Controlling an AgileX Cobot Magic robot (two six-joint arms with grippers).
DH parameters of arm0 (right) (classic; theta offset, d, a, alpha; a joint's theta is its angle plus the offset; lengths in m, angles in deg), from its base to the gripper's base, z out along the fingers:
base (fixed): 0 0 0 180
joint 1: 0 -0.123 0 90
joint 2: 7.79 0 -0.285 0
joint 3: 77.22 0 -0.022 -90
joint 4: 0 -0.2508 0 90
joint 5: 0 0 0.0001 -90
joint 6: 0 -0.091 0 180
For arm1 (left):
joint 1: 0 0.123 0 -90
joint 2: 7.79 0 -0.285 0
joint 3: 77.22 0 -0.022 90
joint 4: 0 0.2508 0 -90
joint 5: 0 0 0.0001 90
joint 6: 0 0.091 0 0
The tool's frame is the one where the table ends.
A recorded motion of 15 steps. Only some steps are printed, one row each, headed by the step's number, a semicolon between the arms.
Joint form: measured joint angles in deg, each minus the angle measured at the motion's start. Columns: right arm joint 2, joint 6, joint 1, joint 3, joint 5, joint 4; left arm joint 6, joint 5, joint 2, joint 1, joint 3, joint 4.
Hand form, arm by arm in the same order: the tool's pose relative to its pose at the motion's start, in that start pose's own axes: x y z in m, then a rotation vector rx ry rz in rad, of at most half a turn. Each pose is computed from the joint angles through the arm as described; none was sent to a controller.
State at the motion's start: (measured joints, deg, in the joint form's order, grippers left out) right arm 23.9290 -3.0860 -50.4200 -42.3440 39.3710 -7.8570; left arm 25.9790 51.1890 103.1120 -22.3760 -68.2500 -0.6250
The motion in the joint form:
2: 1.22 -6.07 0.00 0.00 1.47 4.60; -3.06 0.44 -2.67 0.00 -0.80 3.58
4: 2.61 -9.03 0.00 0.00 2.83 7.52; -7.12 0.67 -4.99 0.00 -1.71 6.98
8: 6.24 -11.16 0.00 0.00 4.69 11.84; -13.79 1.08 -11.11 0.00 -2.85 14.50
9: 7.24 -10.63 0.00 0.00 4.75 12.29; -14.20 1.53 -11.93 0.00 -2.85 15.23
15: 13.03 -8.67 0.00 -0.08 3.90 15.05; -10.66 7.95 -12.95 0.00 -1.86 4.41
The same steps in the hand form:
2: 0.0019 -0.0053 0.0052 0.0580 0.0409 0.0458; 0.0007 0.0044 -0.0195 -0.0670 -0.0276 -0.0154
4: 0.0036 -0.0092 0.0108 0.1000 0.0823 0.0601; 0.0012 0.0087 -0.0377 -0.1315 -0.0595 -0.0529
8: 0.0065 -0.0158 0.0255 0.1672 0.1671 0.0421; 0.0089 0.0150 -0.0816 -0.2764 -0.1412 -0.1050
9: 0.0069 -0.0167 0.0297 0.1744 0.1854 0.0270; 0.0111 0.0150 -0.0867 -0.2896 -0.1442 -0.1076
15: 0.0081 -0.0221 0.0540 0.2102 0.2690 -0.0460; 0.0196 -0.0036 -0.0845 -0.1048 -0.0886 -0.1480

